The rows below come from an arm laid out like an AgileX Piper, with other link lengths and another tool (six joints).
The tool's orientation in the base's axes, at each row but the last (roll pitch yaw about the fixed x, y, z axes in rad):
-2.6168 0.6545 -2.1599
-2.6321 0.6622 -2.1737
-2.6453 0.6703 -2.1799
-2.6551 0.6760 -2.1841
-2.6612 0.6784 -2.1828
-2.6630 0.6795 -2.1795
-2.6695 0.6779 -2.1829
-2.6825 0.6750 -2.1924
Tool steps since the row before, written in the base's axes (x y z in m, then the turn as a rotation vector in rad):
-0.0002 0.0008 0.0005 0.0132 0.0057 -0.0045
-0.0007 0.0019 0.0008 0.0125 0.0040 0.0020
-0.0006 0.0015 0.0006 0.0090 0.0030 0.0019
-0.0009 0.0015 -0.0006 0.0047 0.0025 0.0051
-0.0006 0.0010 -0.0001 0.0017 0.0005 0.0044
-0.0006 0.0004 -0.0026 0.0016 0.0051 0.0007
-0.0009 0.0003 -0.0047 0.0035 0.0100 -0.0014
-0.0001 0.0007 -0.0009 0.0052 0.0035 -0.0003
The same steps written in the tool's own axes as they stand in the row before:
-0.0007 0.0005 -0.0004 -0.0068 -0.0013 0.0134
-0.0014 0.0015 -0.0007 -0.0094 -0.0047 0.0081
-0.0011 0.0012 -0.0006 -0.0071 -0.0034 0.0055
-0.0002 0.0018 0.0001 -0.0069 -0.0026 0.0002
-0.0003 0.0011 -0.0002 -0.0038 -0.0022 -0.0018
0.0016 0.0016 0.0015 -0.0044 0.0026 0.0016
0.0032 0.0024 0.0027 -0.0071 0.0060 0.0054
0.0002 0.0009 0.0007 -0.0044 -0.0002 0.0045

